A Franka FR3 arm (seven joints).
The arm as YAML. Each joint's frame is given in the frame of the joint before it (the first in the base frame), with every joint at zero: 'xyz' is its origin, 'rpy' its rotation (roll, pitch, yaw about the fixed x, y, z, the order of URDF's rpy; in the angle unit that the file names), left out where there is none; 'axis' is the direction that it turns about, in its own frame. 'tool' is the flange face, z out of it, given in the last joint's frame.
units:
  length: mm
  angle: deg
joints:
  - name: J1
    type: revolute
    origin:
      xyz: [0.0, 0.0, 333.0]
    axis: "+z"
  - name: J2
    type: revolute
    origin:
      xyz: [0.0, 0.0, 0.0]
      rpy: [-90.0, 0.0, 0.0]
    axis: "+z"
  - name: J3
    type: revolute
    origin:
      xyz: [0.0, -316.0, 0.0]
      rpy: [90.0, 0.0, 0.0]
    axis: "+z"
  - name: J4
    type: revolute
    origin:
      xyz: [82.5, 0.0, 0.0]
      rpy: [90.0, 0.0, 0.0]
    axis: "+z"
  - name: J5
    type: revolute
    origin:
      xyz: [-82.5, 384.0, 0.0]
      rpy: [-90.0, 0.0, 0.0]
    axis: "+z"
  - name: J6
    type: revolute
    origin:
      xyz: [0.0, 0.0, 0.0]
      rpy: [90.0, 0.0, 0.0]
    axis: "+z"
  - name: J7
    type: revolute
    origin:
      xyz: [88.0, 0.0, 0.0]
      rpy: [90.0, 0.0, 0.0]
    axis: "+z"
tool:
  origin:
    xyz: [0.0, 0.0, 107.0]
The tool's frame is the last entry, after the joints.
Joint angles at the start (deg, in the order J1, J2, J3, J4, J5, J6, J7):
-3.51 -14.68 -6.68 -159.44 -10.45 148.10 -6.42
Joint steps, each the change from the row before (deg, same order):
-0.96 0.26 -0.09 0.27 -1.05 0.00 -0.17
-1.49 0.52 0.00 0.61 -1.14 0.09 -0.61
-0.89 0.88 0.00 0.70 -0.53 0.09 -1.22
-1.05 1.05 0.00 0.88 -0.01 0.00 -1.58
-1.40 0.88 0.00 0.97 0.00 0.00 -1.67
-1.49 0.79 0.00 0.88 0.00 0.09 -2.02
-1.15 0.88 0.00 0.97 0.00 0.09 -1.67
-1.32 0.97 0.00 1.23 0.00 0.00 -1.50
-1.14 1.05 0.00 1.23 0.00 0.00 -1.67
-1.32 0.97 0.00 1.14 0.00 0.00 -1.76
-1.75 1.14 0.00 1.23 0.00 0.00 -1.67
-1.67 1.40 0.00 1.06 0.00 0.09 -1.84
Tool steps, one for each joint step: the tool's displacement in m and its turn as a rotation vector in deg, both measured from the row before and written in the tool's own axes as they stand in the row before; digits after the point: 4 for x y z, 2 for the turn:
-0.0003 0.0069 0.0005 -0.61 -0.15 -0.01
0.0008 0.0105 0.0003 -0.75 -0.06 -0.08
0.0019 0.0068 0.0020 -0.36 -0.24 -0.79
0.0021 0.0085 0.0024 -0.10 -0.31 -0.55
0.0016 0.0114 0.0010 -0.17 -0.11 -0.25
0.0007 0.0119 0.0009 -0.18 -0.04 -0.52
0.0017 0.0100 0.0009 -0.18 -0.01 -0.51
0.0020 0.0121 0.0003 -0.25 0.02 -0.15
0.0022 0.0110 0.0009 -0.22 -0.05 -0.51
0.0007 0.0120 0.0012 -0.21 -0.08 -0.43
-0.0012 0.0151 0.0024 -0.19 -0.23 0.08
-0.0023 0.0136 0.0054 0.00 -0.51 -0.23

